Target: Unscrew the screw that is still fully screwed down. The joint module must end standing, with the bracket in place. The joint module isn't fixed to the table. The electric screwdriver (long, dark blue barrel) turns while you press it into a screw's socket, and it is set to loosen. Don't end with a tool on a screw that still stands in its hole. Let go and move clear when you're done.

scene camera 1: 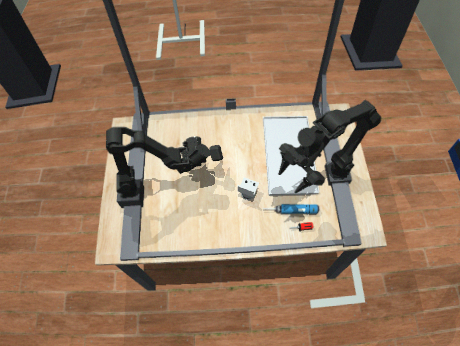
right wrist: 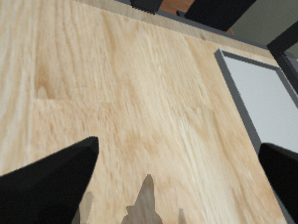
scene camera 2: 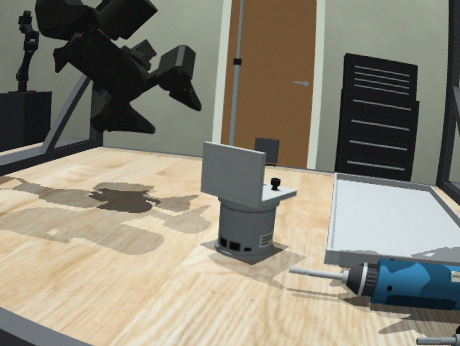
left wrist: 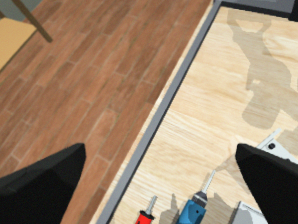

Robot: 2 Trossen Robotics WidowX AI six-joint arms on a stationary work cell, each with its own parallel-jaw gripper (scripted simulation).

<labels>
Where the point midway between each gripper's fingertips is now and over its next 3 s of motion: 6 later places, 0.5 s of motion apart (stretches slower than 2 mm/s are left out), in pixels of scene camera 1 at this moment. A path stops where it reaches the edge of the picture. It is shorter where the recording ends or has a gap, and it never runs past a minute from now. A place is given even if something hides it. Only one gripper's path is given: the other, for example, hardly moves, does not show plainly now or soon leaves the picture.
My left gripper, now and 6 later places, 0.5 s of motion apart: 287,183; 291,182; 298,180; 307,178; 315,178; 316,176; 315,176
</labels>
